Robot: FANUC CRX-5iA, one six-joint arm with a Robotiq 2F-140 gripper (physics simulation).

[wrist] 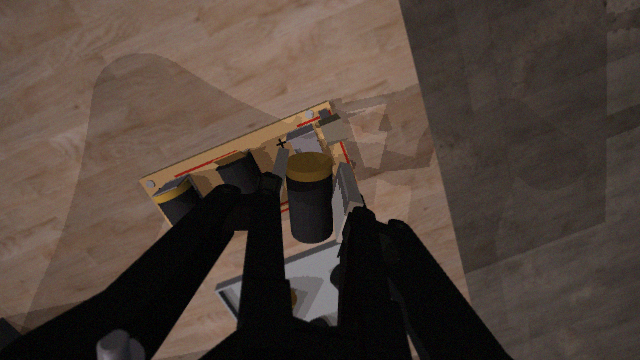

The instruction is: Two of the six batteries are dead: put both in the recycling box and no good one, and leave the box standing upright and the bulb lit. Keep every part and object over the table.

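Frame: origin at the arm's base, x ahead, y left, z up, level; millimetres.
Where they show: gripper, fingertip midpoint: (310, 172).
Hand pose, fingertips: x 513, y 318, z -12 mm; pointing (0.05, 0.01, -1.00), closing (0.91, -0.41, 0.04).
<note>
Things, the pixels of their centre, and the offset from my fingertips. "pt": a spot on its surface instead. Level surfaces: height alone.
- black battery, body centre: (310, 197) dx -4, dy -19, dz +5 mm
- wooden circuit board, its level: dz -70 mm
- grey contact plate, surface spot: (306, 141) pt dx +1, dy +6, dz -69 mm
- small grey-green part, surface spot: (334, 129) pt dx +22, dy +31, dz +11 mm
- grey tray, body centre: (321, 311) dx -24, dy -216, dz -74 mm
- gold battery end, surface spot: (293, 298) pt dx -50, dy -173, dz -60 mm
- dark battery, body centre: (356, 288) dx +25, dy -177, dz -60 mm
My gripper (310, 172) is shut on a black battery (310, 215) with a gold end. The battery stands between the two grey finger pads, above the right part of the wooden circuit board (260, 132). Behind it, a grey contact plate (306, 141) shows on the board. Two other batteries are in the board: one (176, 202) at the left end and one (239, 172) in the middle, partly hidden by my left finger. A small grey-green part (334, 129) is at the board's right corner; I cannot tell whether it is the bulb. The recycling box cannot be made out.
A grey tray (312, 257) lies below the board in the view, largely hidden by my fingers. A gold battery end (293, 298) and a dark battery (337, 276) show in it. The table edge runs down the right side, with the darker floor (525, 125) beyond.
</note>
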